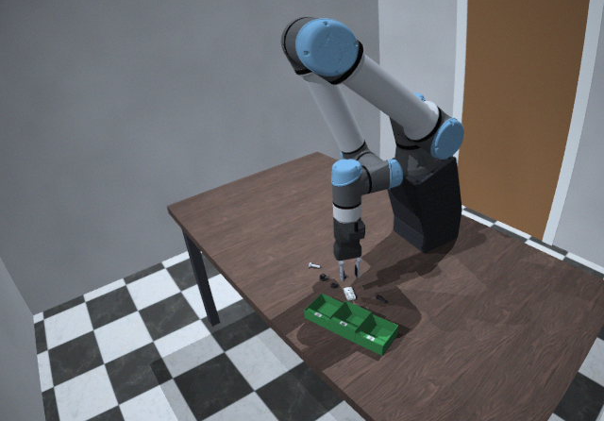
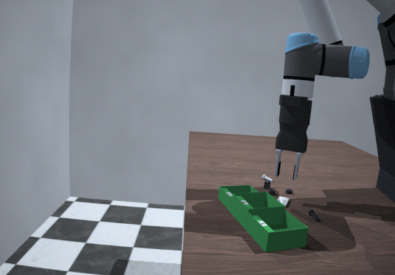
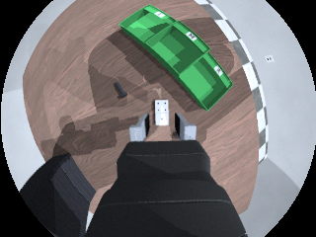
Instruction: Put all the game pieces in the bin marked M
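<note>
Right now the white domino is 8 cm below my hand. Also, from my hand: black die (1 cm behind, 11 cm to the right, 8 cm below); then green bin (10 cm ahead, 8 cm to the left, 6 cm below); then black bolt (4 cm behind, 9 cm to the left, 8 cm below).
</note>
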